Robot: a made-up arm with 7 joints. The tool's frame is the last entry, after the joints.
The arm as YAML. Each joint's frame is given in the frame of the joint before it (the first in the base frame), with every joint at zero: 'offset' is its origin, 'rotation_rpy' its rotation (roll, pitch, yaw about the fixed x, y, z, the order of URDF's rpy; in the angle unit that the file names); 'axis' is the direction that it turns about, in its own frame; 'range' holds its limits. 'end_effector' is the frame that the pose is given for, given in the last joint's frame.
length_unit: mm
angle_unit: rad
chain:
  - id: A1
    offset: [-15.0, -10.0, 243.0]
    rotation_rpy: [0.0, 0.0, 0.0]
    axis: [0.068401, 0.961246, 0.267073]
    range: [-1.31, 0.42]
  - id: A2
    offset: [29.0, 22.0, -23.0]
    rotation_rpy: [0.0, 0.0, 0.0]
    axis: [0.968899, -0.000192, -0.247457]
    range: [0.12, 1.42]
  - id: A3
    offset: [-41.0, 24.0, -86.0]
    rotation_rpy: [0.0, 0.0, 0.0]
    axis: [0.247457, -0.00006, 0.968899]
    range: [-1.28, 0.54]
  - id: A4
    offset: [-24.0, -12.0, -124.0]
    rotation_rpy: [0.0, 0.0, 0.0]
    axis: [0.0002, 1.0, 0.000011]
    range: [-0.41, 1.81]
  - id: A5
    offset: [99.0, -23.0, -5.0]
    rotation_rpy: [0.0, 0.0, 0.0]
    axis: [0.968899, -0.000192, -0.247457]
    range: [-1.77, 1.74]
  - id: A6
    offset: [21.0, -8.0, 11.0]
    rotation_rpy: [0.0, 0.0, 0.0]
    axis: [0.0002, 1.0, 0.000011]
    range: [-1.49, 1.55]
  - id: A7
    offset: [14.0, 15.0, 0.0]
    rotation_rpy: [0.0, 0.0, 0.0]
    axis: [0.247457, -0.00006, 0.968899]
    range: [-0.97, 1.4]
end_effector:
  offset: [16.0, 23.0, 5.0]
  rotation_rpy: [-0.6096, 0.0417, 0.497]
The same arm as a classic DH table. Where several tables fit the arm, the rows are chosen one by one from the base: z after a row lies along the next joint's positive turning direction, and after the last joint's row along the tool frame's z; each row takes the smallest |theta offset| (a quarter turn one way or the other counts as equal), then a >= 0, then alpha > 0; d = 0 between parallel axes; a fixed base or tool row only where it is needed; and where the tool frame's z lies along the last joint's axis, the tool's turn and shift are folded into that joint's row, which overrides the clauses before.
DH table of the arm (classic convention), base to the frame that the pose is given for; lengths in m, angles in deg. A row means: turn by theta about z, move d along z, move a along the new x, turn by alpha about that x. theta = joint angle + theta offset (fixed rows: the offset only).
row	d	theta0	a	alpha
base (fixed)	0.2461	-4.07	-0.0143	-74.51
A1	0.0055	-75.12	-0.0206	-90
A2	0.0153	74	-0.024	90
A3	-0.2196	90	0.0074	-90
A4	-0.035	-90	0.0197	-90
A5	0.1148	0	0.0159	90
A6	0.007	90	0.0136	90
A7	0.0032	40.15	0.0257	-42.82
tool (fixed)	0.0123	-15.09	0	0
Joint limits (deg, base to tool): -75.06..24.06 6.88..81.36 -73.34..30.94 -23.49..103.71 -101.41..99.69 -85.37..88.81 -55.58..80.21

